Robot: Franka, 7 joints.
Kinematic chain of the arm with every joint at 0, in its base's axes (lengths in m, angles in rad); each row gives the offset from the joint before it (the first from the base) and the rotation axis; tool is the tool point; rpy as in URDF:
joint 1: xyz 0 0 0.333 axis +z
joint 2: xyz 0 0 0 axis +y
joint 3: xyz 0 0 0.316 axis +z
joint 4: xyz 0.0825 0 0 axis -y
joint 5: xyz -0.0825 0 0.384 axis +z
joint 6: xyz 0 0 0 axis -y
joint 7: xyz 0.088 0 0 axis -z
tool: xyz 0 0 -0.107 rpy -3.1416 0 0
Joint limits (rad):
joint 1: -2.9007..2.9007
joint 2: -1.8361..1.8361
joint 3: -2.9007..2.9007
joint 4: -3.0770..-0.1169
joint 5: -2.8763..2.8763
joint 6: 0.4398..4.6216
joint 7: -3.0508..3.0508
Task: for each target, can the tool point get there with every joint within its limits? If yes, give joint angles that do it. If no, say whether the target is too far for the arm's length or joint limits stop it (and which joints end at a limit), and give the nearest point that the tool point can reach.
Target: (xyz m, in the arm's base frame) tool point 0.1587 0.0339 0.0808
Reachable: yes | joints -1.7374 1.5035 0.8464 -2.6535 2.4075 3.6234 -0.9888
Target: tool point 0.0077 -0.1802 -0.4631
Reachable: no: joint limits stop it (at a limit: joint 2) | nearest point 0.0085 -0.1979 -0.3539 | short by 0.111 m
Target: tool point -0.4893 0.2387 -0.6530
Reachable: no: too far | nearest point -0.3989 0.1946 -0.3359 | short by 0.333 m
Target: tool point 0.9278 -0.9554 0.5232
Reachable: no: too far | nearest point 0.5917 -0.6093 0.4543 | short by 0.487 m
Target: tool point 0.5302 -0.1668 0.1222
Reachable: yes | joints 0.5079 0.9376 -0.8716 -1.8768 0.5955 1.8609 0.7791
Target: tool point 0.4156 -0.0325 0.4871
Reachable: yes | joints 1.9228 0.4656 -1.9472 -2.1399 -0.5696 1.2596 0.4910
